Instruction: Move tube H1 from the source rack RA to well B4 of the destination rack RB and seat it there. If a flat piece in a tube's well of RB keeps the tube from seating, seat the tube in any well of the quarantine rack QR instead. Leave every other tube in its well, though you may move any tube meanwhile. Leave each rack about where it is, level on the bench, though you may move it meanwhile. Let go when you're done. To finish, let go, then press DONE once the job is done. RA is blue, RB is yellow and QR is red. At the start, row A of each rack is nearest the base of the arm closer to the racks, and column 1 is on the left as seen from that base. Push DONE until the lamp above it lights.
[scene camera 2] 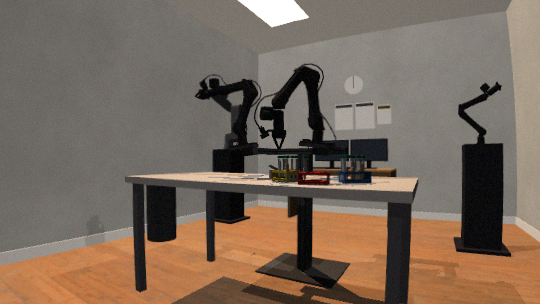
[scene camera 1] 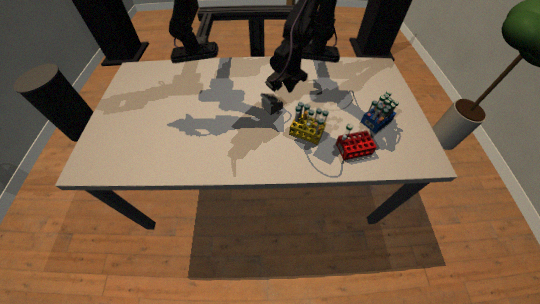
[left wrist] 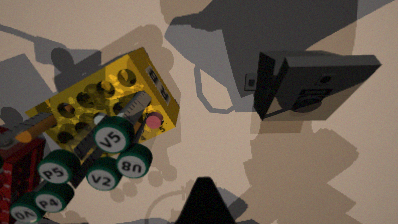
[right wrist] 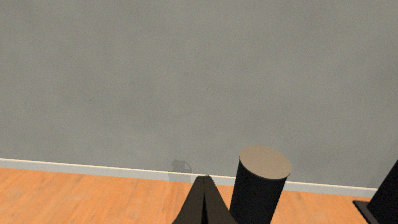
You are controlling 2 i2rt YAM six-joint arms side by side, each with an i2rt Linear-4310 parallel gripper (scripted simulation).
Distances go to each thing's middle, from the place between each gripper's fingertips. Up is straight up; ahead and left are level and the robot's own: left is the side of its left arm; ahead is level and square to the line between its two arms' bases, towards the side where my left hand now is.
The yellow rack RB (left wrist: 119, 89) lies 7 cm ahead of my left hand, 8 cm to the left of it and 14 cm below it. From my left hand the other things lie so: red rack QR (scene camera 1: 364, 145): 15 cm ahead, 27 cm to the left, 14 cm below.
My right hand is 91 cm to the right of the yellow rack RB, 56 cm above it and 25 cm short of it. Also, from my right hand: red rack QR 110 cm to the left, 56 cm below, 33 cm ahead.
